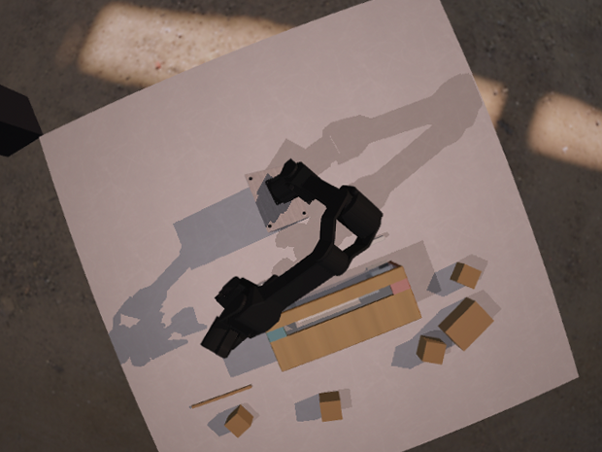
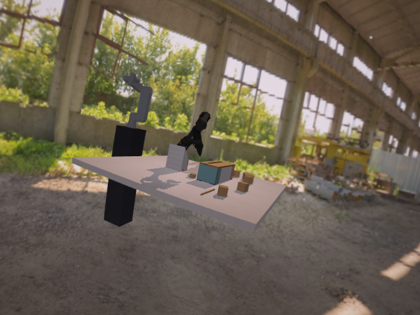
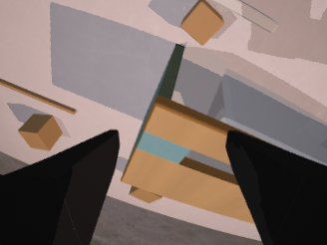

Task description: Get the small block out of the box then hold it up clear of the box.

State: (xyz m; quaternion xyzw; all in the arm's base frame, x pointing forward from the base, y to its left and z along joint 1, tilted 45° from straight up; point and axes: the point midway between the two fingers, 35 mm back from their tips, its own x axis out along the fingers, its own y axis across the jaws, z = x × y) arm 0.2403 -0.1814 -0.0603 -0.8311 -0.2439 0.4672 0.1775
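Right now the brown block is 20 mm behind my gripper tip and 160 mm below it. Round my gripper tip: thin stick 190 mm ahead, 260 mm to the right, 170 mm below; then box 70 mm ahead, 180 mm to the left, 110 mm below.
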